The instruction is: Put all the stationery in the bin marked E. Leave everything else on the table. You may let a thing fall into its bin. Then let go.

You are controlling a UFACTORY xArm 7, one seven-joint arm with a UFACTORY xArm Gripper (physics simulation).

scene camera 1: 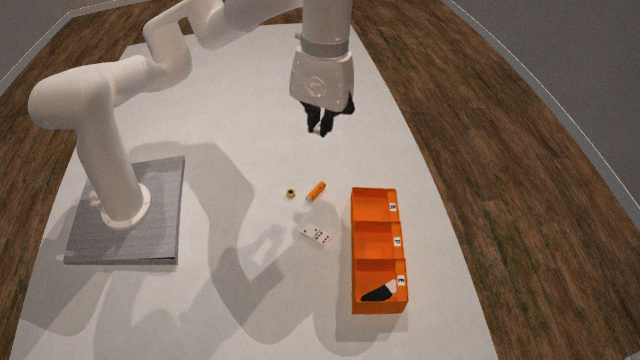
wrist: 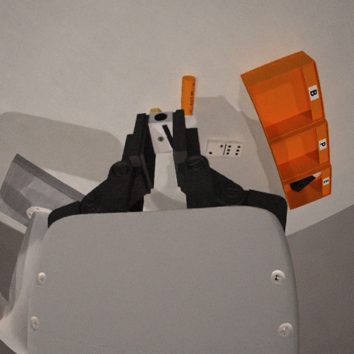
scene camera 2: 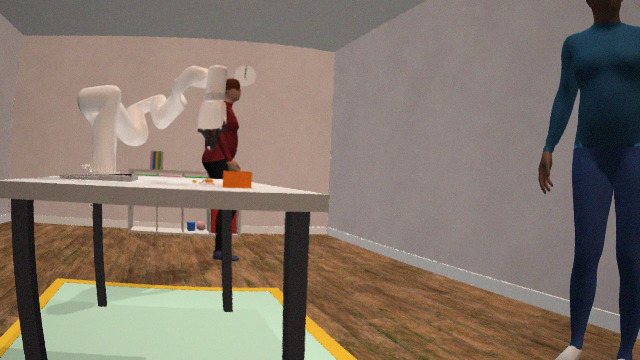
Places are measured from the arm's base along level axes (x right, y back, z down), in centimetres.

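Pixels of known places: gripper, fingertip midpoint: (scene camera 1: 319,130) (scene camera 2: 210,149); arm's base, origin of the base link: (scene camera 1: 126,207) (scene camera 2: 103,174).
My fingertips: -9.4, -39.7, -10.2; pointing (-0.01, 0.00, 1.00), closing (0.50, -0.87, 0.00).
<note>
For each thing: its middle in the pictures, then the offset to it from my fingertips, as dx, dy, dz. "spot": a spot on its surface instead.
- orange three-part box, body centre: (scene camera 1: 377,245) (scene camera 2: 237,178) +18.5, -9.1, +9.6
- bin E, surface spot: (scene camera 1: 364,276) spot: +23.7, -6.5, +11.2
- white piece, body centre: (scene camera 1: 381,294) +27.9, -8.9, +10.5
- orange battery, body centre: (scene camera 1: 315,192) +4.5, +0.5, +11.2
- brass nut, body centre: (scene camera 1: 290,193) +4.4, +5.2, +11.5
- white domino, body centre: (scene camera 1: 316,235) +14.3, +0.9, +11.5
My gripper (scene camera 1: 319,131) (scene camera 2: 209,146) (wrist: 163,128) is shut on a small white pencil sharpener (wrist: 160,139) with a dark blade and a round hole. It holds the sharpener above the table, beyond the loose things in scene camera 1; the sharpener is partly hidden there. An orange three-part box (scene camera 2: 237,179) stands on the table, its parts marked B, P and E. In bin E (scene camera 1: 364,276) (wrist: 311,197), the end part nearest in scene camera 1, lies a black and white piece (scene camera 1: 378,292) (wrist: 303,183), which looks like an eraser.
An orange battery (scene camera 1: 316,191) (wrist: 188,95), a brass nut (scene camera 1: 290,193) (wrist: 156,110) and a white domino (scene camera 1: 316,234) (wrist: 225,148) lie on the table left of the box in scene camera 1. The arm's grey base plate (scene camera 1: 160,220) is farther left.
</note>
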